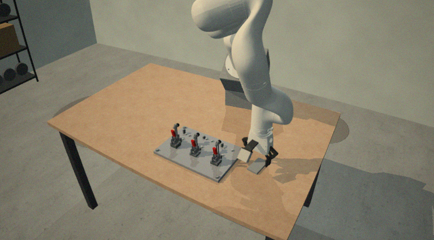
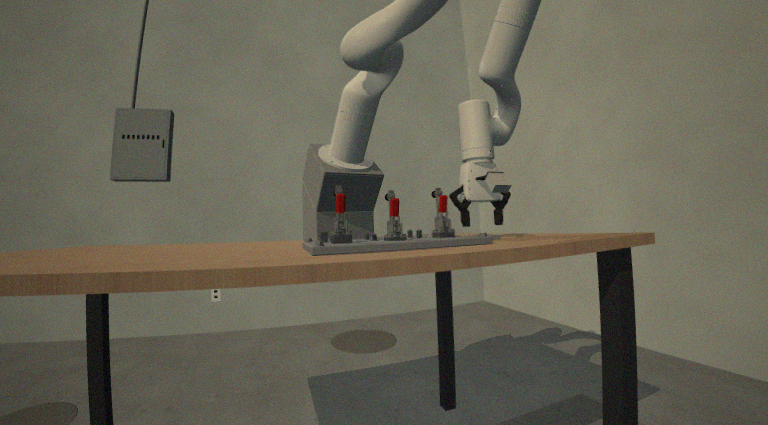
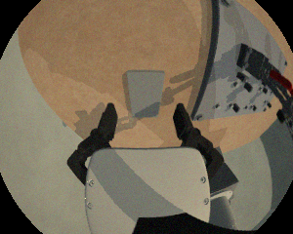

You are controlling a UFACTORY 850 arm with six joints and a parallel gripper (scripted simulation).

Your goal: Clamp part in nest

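Right now my hand is 40 mm above the flat grey part. The rest, counted from my hand: grey fixture plate (270 mm to the right, 40 mm below, 40 mm ahead).
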